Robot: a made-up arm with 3 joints. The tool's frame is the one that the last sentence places. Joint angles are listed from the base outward.
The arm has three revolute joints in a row. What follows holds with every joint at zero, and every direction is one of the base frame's. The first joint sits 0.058 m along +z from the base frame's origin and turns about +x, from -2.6 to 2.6 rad. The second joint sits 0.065 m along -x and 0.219 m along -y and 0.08 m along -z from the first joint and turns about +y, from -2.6 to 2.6 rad. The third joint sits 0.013 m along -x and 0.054 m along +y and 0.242 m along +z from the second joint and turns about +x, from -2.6 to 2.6 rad. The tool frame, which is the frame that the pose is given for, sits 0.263 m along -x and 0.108 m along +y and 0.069 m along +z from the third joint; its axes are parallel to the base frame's.
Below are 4 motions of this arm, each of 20 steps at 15 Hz.
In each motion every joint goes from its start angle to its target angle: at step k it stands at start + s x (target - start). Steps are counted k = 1, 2, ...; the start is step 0. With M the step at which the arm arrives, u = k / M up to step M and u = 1 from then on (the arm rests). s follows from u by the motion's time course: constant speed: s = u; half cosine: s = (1 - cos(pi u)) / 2; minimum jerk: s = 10 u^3 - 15 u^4 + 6 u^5.
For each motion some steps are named. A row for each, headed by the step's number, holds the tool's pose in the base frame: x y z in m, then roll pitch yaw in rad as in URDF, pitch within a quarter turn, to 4 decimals.
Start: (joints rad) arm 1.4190 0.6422 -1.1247
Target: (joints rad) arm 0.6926 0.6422 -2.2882
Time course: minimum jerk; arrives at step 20
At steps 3, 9, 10, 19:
3: -0.1836 -0.2289 0.0384 0.2776 0.1022 0.6352
9: -0.2069 -0.2151 0.0514 -0.3941 0.2621 0.5933
10: -0.2107 -0.2166 0.0528 -0.5612 0.2995 0.5770
19: -0.2170 -0.2549 0.0771 -1.4829 0.4787 0.4460

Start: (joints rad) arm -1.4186 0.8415 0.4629
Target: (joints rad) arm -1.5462 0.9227 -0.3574
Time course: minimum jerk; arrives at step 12
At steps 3, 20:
3: 0.0127 0.3398 0.1965 -1.1007 0.1043 -0.8451
20: -0.0173 0.3013 0.1051 -1.9133 0.0196 -0.9226

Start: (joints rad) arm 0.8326 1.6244 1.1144
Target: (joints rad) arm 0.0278 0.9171 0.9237
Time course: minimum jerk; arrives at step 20
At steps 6, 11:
6: 0.2870 -0.2748 0.1116 2.5812 0.8672 1.4753
11: 0.1819 -0.2625 0.2915 1.8048 1.0664 0.7371

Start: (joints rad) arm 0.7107 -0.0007 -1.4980
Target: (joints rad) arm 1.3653 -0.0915 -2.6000
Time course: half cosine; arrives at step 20
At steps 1, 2, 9, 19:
1: -0.3412 -0.1055 0.0438 -0.7901 -0.0010 -0.0008
2: -0.3414 -0.1056 0.0397 -0.7982 -0.0022 -0.0019
9: -0.3453 -0.0994 -0.0471 -0.9757 -0.0215 -0.0325
19: -0.3514 -0.0668 -0.1539 -1.2311 -0.0189 -0.0890

